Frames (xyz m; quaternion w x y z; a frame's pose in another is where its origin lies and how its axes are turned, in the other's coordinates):
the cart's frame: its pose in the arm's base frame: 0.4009 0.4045 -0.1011 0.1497 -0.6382 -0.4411 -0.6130
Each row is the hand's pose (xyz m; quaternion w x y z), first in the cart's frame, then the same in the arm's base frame.
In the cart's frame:
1: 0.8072 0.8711 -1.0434 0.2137 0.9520 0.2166 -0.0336
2: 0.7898 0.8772 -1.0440 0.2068 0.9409 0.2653 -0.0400
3: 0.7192 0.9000 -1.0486 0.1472 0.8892 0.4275 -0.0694
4: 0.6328 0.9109 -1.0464 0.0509 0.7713 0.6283 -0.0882
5: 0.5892 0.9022 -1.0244 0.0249 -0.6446 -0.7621 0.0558
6: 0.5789 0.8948 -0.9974 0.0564 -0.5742 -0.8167 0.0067
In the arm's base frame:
1: 0.2591 -0.5459 1.1542 0.7145 0.1537 -0.6668 0.1457
2: 0.2657 -0.5564 1.1405 0.7239 0.1891 -0.6538 0.1130
3: 0.2897 -0.5994 1.0849 0.7356 0.3318 -0.5903 0.0188
4: 0.3114 -0.6368 1.0092 0.7229 0.5070 -0.4575 -0.1052
5: 0.3253 -0.6323 0.9618 0.7096 0.6041 -0.3057 -0.1951
6: 0.3388 -0.6123 0.9443 0.7142 0.6256 -0.2091 -0.2344

